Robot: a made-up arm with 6 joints.
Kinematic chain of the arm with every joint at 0, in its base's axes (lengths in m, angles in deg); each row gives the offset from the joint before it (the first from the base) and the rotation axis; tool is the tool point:
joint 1: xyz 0 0 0.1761 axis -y
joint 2: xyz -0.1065 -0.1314 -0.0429 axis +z
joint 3: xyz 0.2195 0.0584 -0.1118 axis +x
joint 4: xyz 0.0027 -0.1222 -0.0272 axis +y
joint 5: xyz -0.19 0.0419 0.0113 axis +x
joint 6: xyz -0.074 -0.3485 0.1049 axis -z
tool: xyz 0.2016 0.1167 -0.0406
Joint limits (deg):
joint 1: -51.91..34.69
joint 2: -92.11..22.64
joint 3: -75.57..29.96
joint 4: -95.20..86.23
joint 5: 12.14..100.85
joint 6: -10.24..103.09
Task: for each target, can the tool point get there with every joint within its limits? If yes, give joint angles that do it. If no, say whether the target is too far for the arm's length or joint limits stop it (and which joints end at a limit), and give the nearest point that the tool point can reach.
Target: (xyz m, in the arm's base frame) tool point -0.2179 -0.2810 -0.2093
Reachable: yes | joints 5.59 -50.90 -15.20 33.64 79.84 28.22
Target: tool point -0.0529 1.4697 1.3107
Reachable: no: too far | nearest point -0.1242 0.1562 0.5223 | short by 1.534 m
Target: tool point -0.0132 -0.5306 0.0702
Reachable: yes | joints -28.22 -13.37 -20.75 -37.22 23.56 24.85
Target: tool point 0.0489 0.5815 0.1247
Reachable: no: joint limits stop it (at a limit: joint 1, joint 3, joint 4, joint 6) | nearest point 0.0139 0.2566 0.0811 | short by 0.330 m
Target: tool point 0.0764 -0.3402 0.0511
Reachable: yes | joints -44.73 12.30 -39.70 -25.62 32.35 2.84
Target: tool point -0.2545 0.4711 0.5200
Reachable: no: joint limits stop it (at a limit: joint 1, joint 2, joint 6) | nearest point -0.2304 0.2033 0.4195 | short by 0.287 m
